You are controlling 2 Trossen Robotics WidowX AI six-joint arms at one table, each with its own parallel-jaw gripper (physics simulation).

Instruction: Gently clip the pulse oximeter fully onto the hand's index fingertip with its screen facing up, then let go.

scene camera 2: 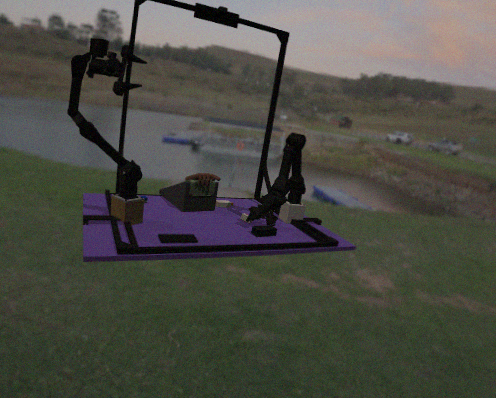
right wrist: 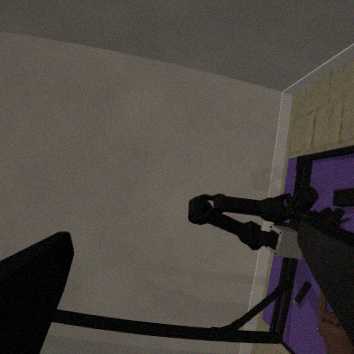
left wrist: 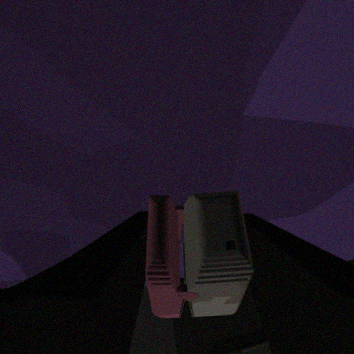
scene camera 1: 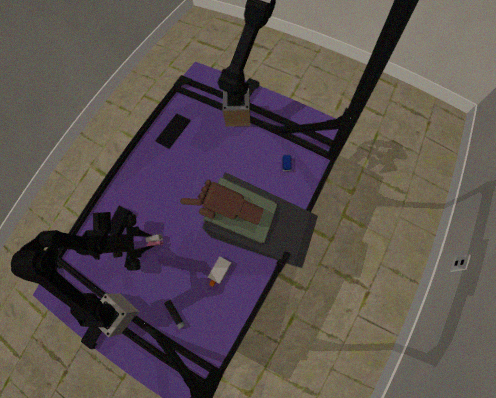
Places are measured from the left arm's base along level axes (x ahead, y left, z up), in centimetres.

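Pixels of known places: left gripper, between the fingertips: (scene camera 2: pixel 248 221) (left wrist: pixel 194 223) (scene camera 1: pixel 153 241); right gripper, between the fingertips: (scene camera 2: pixel 144 74) (right wrist: pixel 186 236); left arm's base, origin of its link: (scene camera 2: pixel 293 202) (right wrist: pixel 273 239) (scene camera 1: pixel 106 315); right arm's base, origin of its link: (scene camera 2: pixel 128 196) (scene camera 1: pixel 236 98).
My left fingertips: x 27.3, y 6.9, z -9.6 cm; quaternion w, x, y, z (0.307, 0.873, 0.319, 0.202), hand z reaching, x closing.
For each thing: its top centre in the pictures, then the offset to it from my left fingertips. "pt": a spot on its surface instead.
- pulse oximeter, centre of its top: (left wrist: pixel 208 323) (scene camera 1: pixel 152 239) (scene camera 2: pixel 247 214) dx +0.6, dy -0.7, dz +3.5 cm
- green pad, a spot on its surface: (scene camera 1: pixel 270 210) pt dx +31.2, dy -28.3, dz +9.3 cm
- dark grey wedge, a spot on its surface: (scene camera 1: pixel 300 225) pt dx +34.3, dy -38.7, dz +3.5 cm
- white box, centre of its top: (scene camera 1: pixel 217 272) (scene camera 2: pixel 225 201) dx +5.6, dy -25.6, dz +1.9 cm
- dark cylinder, centre of its top: (scene camera 1: pixel 173 314) (right wrist: pixel 298 293) dx -14.6, dy -22.3, dz +1.8 cm
- blue object, centre of its top: (scene camera 1: pixel 287 161) dx +51.8, dy -21.7, dz +2.3 cm
- flat black rectangle, a spot on its surface: (scene camera 2: pixel 178 238) (scene camera 1: pixel 170 129) pt dx +38.3, dy +25.3, dz -0.1 cm
- black block, centre of its top: (right wrist: pixel 344 196) (scene camera 1: pixel 116 221) (scene camera 2: pixel 264 227) dx -2.9, dy +15.2, dz +2.6 cm
My left gripper (scene camera 1: pixel 149 240) (scene camera 2: pixel 248 216) (left wrist: pixel 194 223) is shut on the pulse oximeter (scene camera 1: pixel 154 240) (scene camera 2: pixel 244 217) (left wrist: pixel 217 260), a small clip with a pink half and a pale half. In the left wrist view the pink half is on the left. Which way the screen faces cannot be told. The brown hand (scene camera 1: pixel 225 201) (scene camera 2: pixel 202 177) (right wrist: pixel 334 332) rests on a raised support, with its index finger (scene camera 1: pixel 190 202) stretched out to the left in scene camera 1. The oximeter is apart from this finger, below and left of it in that picture. My right gripper (scene camera 2: pixel 143 74) (right wrist: pixel 186 236) is open and empty, high above the table.
A green pad (scene camera 1: pixel 270 210) on a dark grey wedge (scene camera 1: pixel 300 225) bears the hand. A white box (scene camera 1: pixel 220 270), a dark cylinder (scene camera 1: pixel 174 314) (right wrist: pixel 302 293), a blue object (scene camera 1: pixel 287 162) and a flat black rectangle (scene camera 1: pixel 173 131) (scene camera 2: pixel 178 238) lie around it. A black block (scene camera 2: pixel 264 231) lies near the left gripper.
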